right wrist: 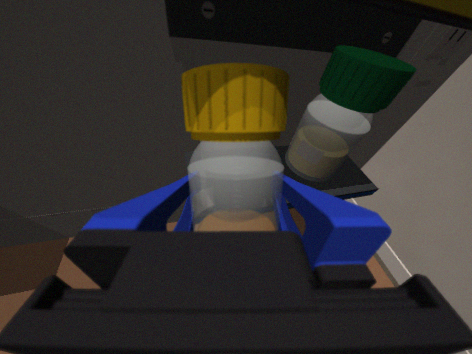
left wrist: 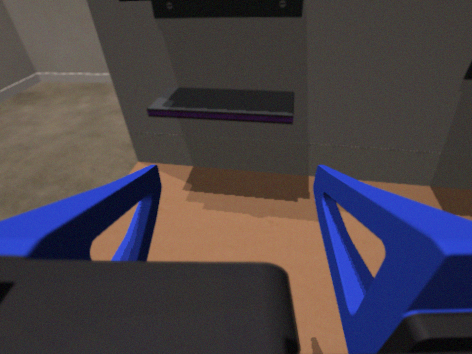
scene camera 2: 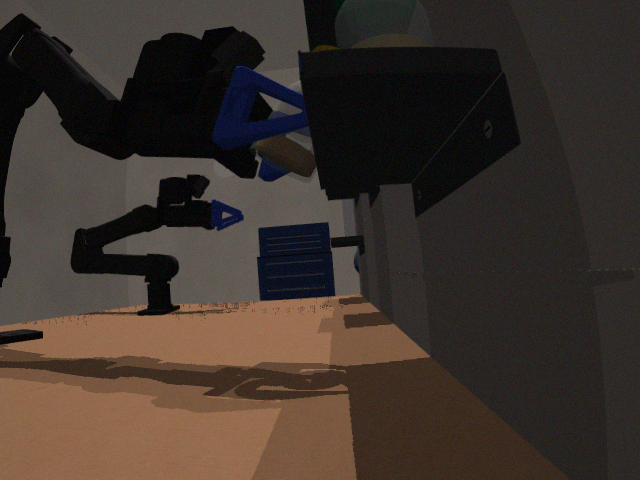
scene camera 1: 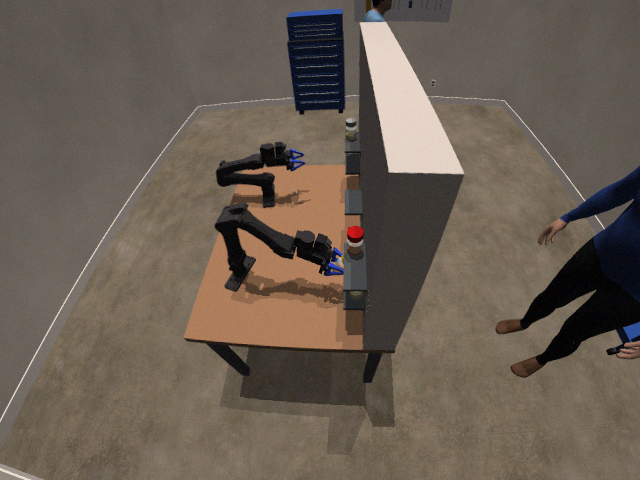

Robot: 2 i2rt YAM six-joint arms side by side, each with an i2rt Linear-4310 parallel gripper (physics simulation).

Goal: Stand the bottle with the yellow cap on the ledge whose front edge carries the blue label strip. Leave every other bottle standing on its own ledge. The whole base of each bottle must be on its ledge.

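Frame: origin at the left arm's base, x ahead, y left, z up, level; millimetres.
Seen in the pictures: left gripper, fingertip midpoint: (left wrist: 237, 176) (scene camera 2: 242, 215) (scene camera 1: 304, 158); right gripper, fingertip midpoint: (right wrist: 235, 177); left arm's base at its link origin: (scene camera 2: 160, 311) (scene camera 1: 268, 195); right arm's base at its link origin: (scene camera 1: 240, 273).
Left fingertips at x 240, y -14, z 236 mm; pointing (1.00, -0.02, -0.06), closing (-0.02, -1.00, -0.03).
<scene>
Offsets run from my left fingertips to a thing's top centre.
The yellow-capped bottle @[dx +87, dy -692, dz +30 mm] (scene camera 1: 342, 260) (scene camera 2: 285, 155) (right wrist: 235, 102) is between the fingers of my right gripper (scene camera 1: 341, 262) (scene camera 2: 302, 129) (right wrist: 235, 177), which is shut on it. In scene camera 2 it tilts, cap toward the panel, at the front edge of the blue-strip ledge @[dx +115, dy -767, dz -77 mm] (scene camera 2: 403, 108) (right wrist: 359, 184); its base hangs in front, off the ledge. Whether it touches the ledge is hidden. A green-capped bottle @[dx +115, dy -804, dz +28 mm] (scene camera 2: 382, 23) (right wrist: 367, 77) stands on that ledge. My left gripper (scene camera 1: 303, 158) (scene camera 2: 240, 215) (left wrist: 237, 176) is open and empty, away from the bottles.
A red-capped bottle @[dx +126, dy -707, dz +168 mm] (scene camera 1: 355, 238) stands on the upper ledge @[dx +115, dy -767, dz +63 mm] (scene camera 1: 355, 276), above the blue-strip ledge. A white-capped bottle @[dx +267, dy +54, dz +168 mm] (scene camera 1: 351, 127) stands on the far ledge @[dx +268, dy +18, dz +63 mm] (scene camera 1: 352, 144). A purple-strip ledge @[dx +268, dy +18, dz -77 mm] (left wrist: 230, 102) faces my left gripper. The tall panel (scene camera 1: 413, 222) (scene camera 2: 491, 310) backs the ledges.
</scene>
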